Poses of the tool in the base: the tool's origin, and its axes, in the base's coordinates. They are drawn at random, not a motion.
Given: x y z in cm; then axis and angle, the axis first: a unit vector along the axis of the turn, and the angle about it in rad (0 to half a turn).
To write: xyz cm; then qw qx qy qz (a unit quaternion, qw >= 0). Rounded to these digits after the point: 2 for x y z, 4 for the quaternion.
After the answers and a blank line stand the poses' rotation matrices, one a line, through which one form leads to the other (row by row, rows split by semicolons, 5 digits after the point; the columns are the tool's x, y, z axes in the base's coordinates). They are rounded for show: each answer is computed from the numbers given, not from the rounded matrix.
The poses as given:
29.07 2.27 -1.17 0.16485 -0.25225 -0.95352 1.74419
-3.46 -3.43 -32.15 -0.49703 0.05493 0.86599 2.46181
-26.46 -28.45 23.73 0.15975 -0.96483 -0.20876 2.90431
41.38 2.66 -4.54 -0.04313 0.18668 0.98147 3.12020
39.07 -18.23 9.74 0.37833 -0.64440 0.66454 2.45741
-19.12 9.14 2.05 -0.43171 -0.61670 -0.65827 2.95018
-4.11 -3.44 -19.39 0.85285 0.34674 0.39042 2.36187
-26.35 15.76 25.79 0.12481 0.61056 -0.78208 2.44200
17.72 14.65 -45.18 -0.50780 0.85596 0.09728 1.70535
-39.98 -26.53 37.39 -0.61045 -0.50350 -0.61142 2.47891
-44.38 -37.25 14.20 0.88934 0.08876 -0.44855 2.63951
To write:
29.07 2.27 -1.17 0.6432 0.1262 -0.1931 -0.7301
-3.46 -3.43 -32.15 0.3334 -0.4686 0.0518 0.8164
-26.46 -28.45 23.73 0.1184 0.1586 -0.9580 -0.2073
41.38 2.66 -4.54 0.0107 -0.0431 0.1867 0.9814
39.07 -18.23 9.74 0.3355 0.3564 -0.6071 0.6260
-19.12 9.14 2.05 0.0956 -0.4297 -0.6139 -0.6553
-4.11 -3.44 -19.39 0.3801 0.7888 0.3207 0.3611
-26.35 15.76 25.79 0.3427 0.1173 0.5736 -0.7347
17.72 14.65 -45.18 0.6580 -0.3824 0.6446 0.0733
-39.98 -26.53 37.39 0.3253 -0.5772 -0.4761 -0.5782
-44.38 -37.25 14.20 0.2484 0.8615 0.0860 -0.4345

-0.14066 0.89046 -0.43277; -0.98798 -0.09792 0.11964; 0.06416 0.44440 0.89353
-0.33854 -0.59292 -0.73064; 0.49585 -0.77235 0.39701; -0.79970 -0.22788 0.55547
-0.92166 -0.25487 -0.29256; -0.35302 0.86373 0.35964; 0.16103 0.43474 -0.88604
-0.99605 -0.03710 -0.08066; 0.00489 -0.93008 0.36732; -0.08865 0.36548 0.92659
-0.52088 -0.85274 0.03896; -0.01271 -0.03789 -0.99920; 0.85353 -0.52096 0.00890
-0.61240 0.65283 0.44584; 0.40237 -0.22805 0.88662; 0.68049 0.72236 -0.12302
0.53346 0.23150 0.81353; 0.78050 -0.50539 -0.36798; 0.32596 0.83126 -0.45029
-0.73761 0.63809 0.22085; -0.36908 -0.10711 -0.92321; -0.56543 -0.76248 0.31451
0.15831 -0.58937 0.79220; -0.39657 0.69681 0.59765; -0.90425 -0.40877 -0.12342
-0.12192 0.92584 0.35772; 0.17350 -0.33498 0.92611; 0.97726 0.17497 -0.11980
0.60765 0.36400 -0.70588; -0.06773 -0.86180 -0.50271; -0.79131 0.35328 -0.49902

